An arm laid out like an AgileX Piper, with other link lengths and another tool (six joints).
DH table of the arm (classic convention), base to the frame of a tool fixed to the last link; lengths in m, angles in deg. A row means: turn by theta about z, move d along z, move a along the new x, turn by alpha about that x. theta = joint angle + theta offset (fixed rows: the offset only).
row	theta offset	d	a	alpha
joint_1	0	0.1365	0	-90
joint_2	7.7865	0	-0.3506	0
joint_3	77.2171	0	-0.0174	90
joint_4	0	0.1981	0	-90
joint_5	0	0	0	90
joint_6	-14.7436	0	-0.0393	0
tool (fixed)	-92.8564	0.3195	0	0
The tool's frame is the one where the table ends.
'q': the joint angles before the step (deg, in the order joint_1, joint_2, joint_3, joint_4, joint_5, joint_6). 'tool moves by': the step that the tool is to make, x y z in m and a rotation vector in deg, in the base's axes. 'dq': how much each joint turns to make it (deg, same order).
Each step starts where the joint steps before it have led.
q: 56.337 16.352 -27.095 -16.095 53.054 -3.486
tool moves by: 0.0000 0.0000 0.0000 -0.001 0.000 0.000
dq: -0.001 0.001 -0.001 0.000 0.000 -0.001
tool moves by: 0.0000 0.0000 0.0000 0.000 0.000 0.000
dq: 0.000 0.000 0.000 0.000 0.000 0.000
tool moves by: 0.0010 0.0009 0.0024 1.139 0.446 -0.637
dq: 0.008 -0.011 0.007 -0.006 -0.422 1.319
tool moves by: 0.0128 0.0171 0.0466 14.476 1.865 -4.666
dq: -0.010 0.017 -0.015 -0.881 -8.586 13.272
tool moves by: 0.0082 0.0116 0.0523 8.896 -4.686 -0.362
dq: -0.014 -0.015 0.014 -3.754 -9.276 6.004
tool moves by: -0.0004 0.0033 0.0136 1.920 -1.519 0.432
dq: 0.011 0.000 -0.021 -0.745 -2.423 0.800
